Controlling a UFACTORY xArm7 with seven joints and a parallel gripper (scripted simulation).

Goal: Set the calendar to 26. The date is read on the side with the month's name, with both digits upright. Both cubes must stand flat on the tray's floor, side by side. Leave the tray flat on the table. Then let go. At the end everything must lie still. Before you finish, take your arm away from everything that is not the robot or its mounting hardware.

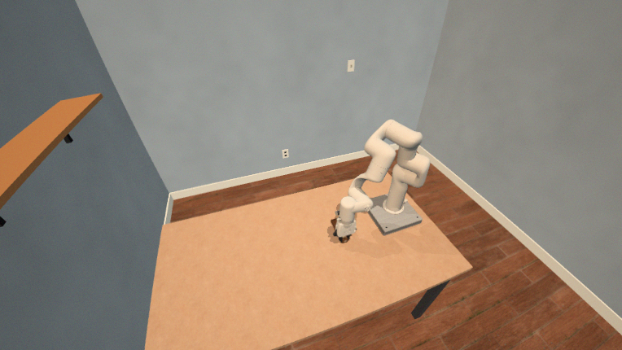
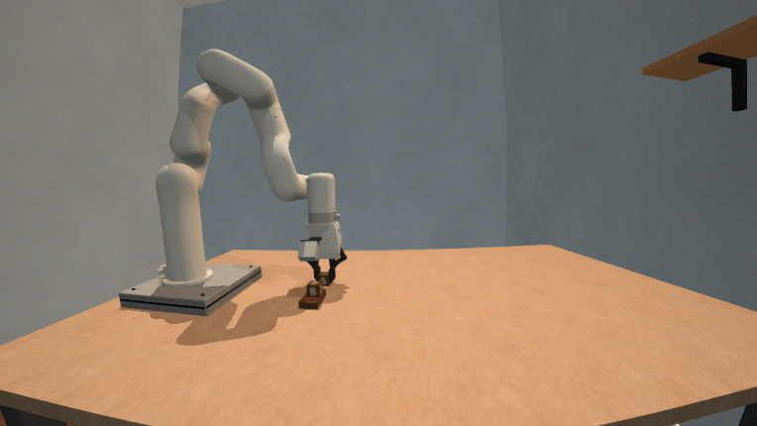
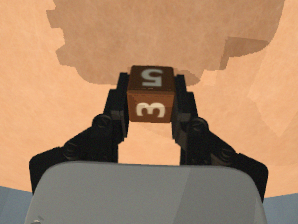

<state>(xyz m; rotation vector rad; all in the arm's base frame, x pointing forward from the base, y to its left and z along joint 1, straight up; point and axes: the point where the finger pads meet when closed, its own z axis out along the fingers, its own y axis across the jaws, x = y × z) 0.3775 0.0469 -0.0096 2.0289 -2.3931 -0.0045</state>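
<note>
My hand is 90 mm to the left of the brown cube and 20 mm past it. Also, from my hand: brown tray: 110 mm to the right, 20 mm below, 20 mm behind.
</note>
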